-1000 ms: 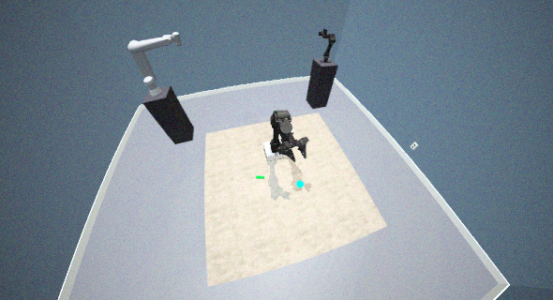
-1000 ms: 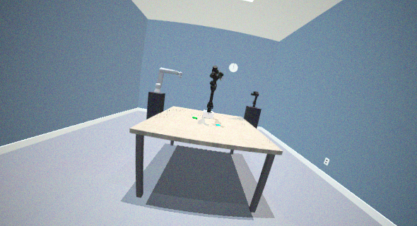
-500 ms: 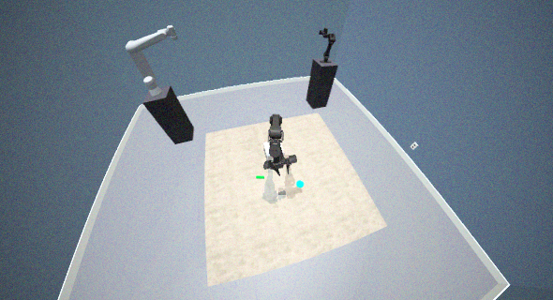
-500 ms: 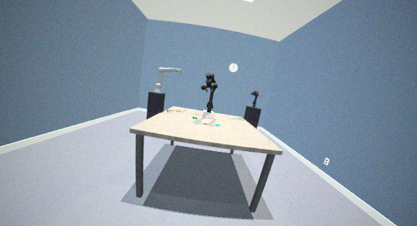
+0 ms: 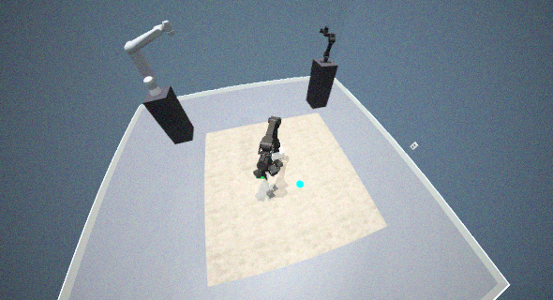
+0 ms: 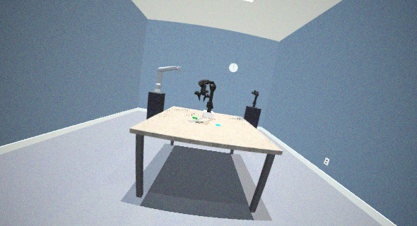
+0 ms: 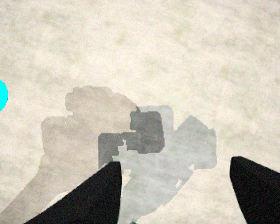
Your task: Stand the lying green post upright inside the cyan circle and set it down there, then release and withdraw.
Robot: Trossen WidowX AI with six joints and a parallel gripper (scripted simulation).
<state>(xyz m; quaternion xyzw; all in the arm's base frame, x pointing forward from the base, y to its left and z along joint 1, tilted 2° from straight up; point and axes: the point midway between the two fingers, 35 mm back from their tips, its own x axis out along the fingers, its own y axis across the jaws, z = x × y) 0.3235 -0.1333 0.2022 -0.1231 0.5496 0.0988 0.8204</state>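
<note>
Right now my gripper tip is 25 cm above the green post, 15 cm past it and 6 cm to the left of it. Also, from my gripper tip: cyan patch 26 cm below, 24 cm to the left.
</note>
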